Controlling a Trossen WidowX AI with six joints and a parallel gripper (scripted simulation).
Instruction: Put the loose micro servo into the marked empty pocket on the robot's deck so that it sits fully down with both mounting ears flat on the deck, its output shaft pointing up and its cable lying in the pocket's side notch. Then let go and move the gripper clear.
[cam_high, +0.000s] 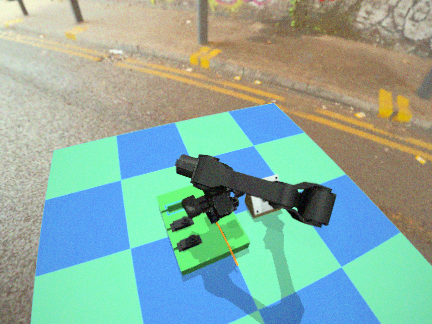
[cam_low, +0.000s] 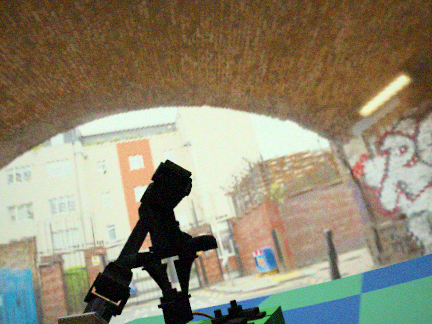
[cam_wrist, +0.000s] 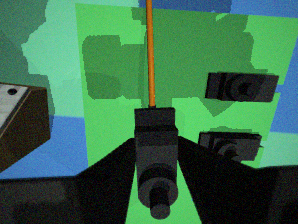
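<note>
My gripper tip is now 9 cm above the green deck and 4 cm to the left of it.
</note>
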